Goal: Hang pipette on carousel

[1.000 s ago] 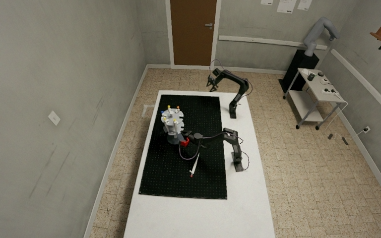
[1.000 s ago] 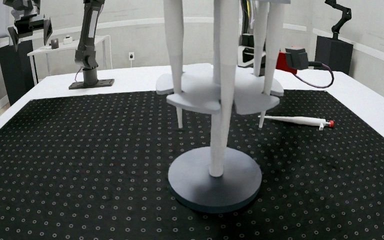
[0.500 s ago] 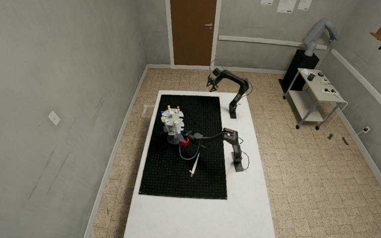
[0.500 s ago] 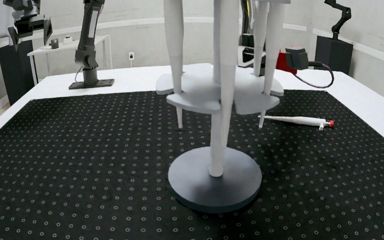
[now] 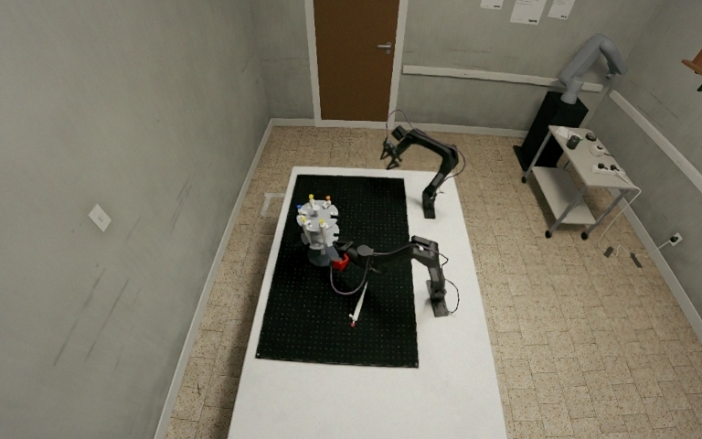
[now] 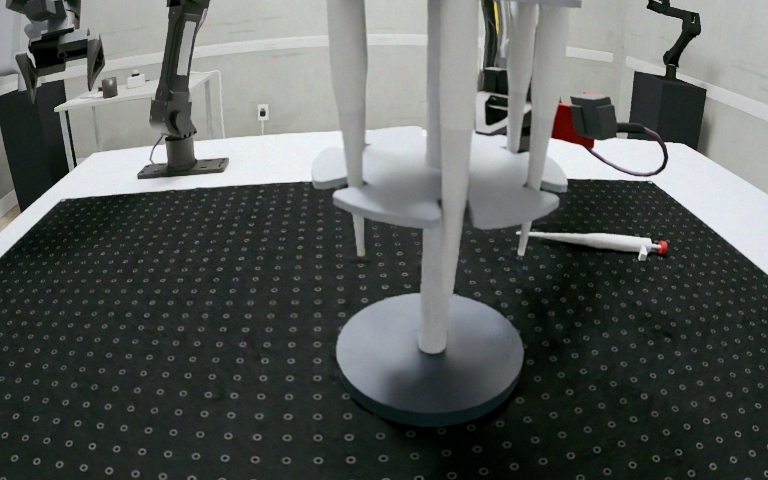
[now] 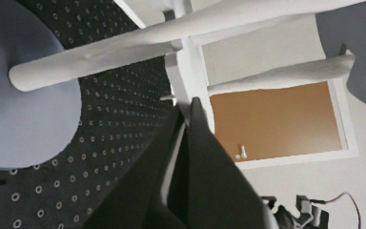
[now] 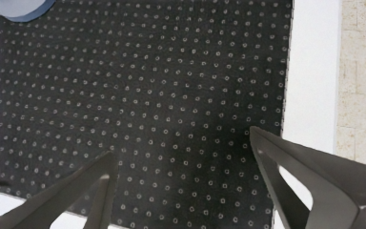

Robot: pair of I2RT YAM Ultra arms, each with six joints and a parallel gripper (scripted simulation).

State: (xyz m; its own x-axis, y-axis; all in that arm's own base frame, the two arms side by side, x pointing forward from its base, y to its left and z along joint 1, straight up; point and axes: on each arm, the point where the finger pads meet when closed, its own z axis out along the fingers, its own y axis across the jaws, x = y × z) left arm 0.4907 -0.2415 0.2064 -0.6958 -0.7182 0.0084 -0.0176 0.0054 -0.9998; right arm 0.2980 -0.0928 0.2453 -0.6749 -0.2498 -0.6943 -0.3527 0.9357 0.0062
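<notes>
The white pipette lies 22 cm to the left of my left hand, 19 cm below it and 13 cm behind it.
</notes>
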